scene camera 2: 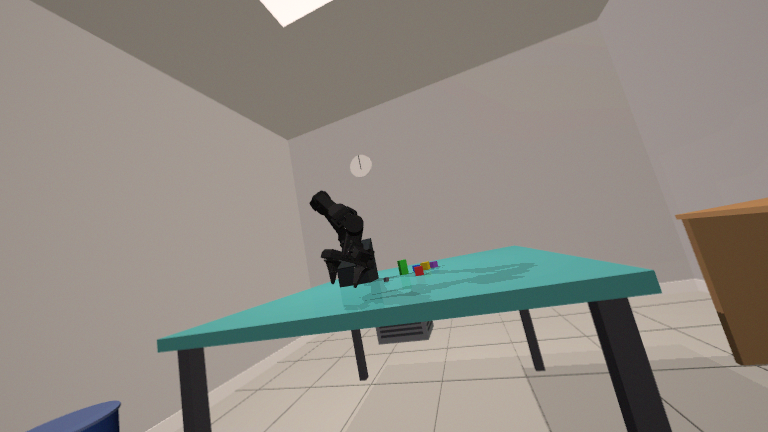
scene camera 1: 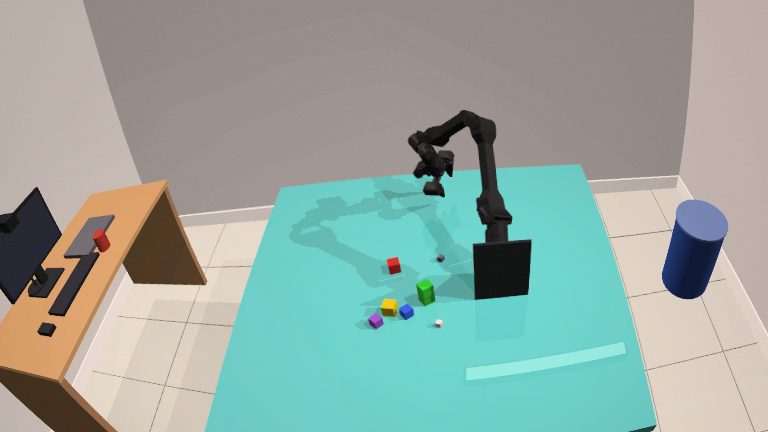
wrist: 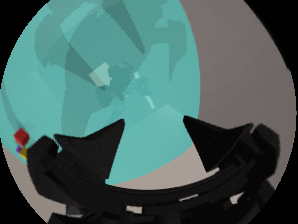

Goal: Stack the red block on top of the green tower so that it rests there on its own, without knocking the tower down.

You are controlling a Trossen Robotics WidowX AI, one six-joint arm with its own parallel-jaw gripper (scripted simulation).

Labels:
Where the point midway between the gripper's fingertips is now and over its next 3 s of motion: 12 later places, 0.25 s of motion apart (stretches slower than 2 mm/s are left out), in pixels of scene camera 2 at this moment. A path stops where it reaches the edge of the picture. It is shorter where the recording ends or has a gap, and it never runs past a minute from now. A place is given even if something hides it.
My gripper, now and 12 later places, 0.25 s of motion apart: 344,286; 371,280; 391,273; 404,265; 411,258; 414,253; 416,254; 417,259; 417,263; 418,265; 419,268; 419,270; 419,272

